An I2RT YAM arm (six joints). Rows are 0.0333 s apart.
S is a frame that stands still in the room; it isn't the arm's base.
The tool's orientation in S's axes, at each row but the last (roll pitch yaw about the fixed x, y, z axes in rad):
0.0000 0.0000 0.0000
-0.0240 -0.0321 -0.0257
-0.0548 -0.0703 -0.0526
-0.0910 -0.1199 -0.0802
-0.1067 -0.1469 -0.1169
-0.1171 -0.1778 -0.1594
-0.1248 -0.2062 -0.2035
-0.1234 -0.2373 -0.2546
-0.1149 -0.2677 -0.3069
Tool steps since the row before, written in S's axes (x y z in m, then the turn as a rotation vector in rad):
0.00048 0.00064 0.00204 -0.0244 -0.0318 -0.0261
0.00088 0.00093 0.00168 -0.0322 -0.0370 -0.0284
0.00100 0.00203 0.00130 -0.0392 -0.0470 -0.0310
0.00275 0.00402 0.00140 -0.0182 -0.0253 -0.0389
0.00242 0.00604 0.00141 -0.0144 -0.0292 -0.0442
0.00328 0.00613 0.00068 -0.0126 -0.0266 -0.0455
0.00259 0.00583 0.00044 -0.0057 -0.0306 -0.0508
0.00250 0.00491 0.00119 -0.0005 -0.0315 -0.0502
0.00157 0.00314 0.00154 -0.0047 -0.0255 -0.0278
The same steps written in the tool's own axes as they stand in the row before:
0.00048 0.00064 0.00204 -0.0244 -0.0318 -0.0261
0.00091 0.00091 0.00167 -0.0321 -0.0371 -0.0283
0.00098 0.00201 0.00135 -0.0388 -0.0474 -0.0310
0.00257 0.00411 0.00148 -0.0207 -0.0232 -0.0390
0.00189 0.00612 0.00181 -0.0172 -0.0260 -0.0452
0.00235 0.00650 0.00103 -0.0161 -0.0230 -0.0463
0.00142 0.00617 0.00093 -0.0098 -0.0247 -0.0533
0.00143 0.00523 0.00153 -0.0046 -0.0242 -0.0539
0.00094 0.00329 0.00173 -0.0042 -0.0224 -0.0304

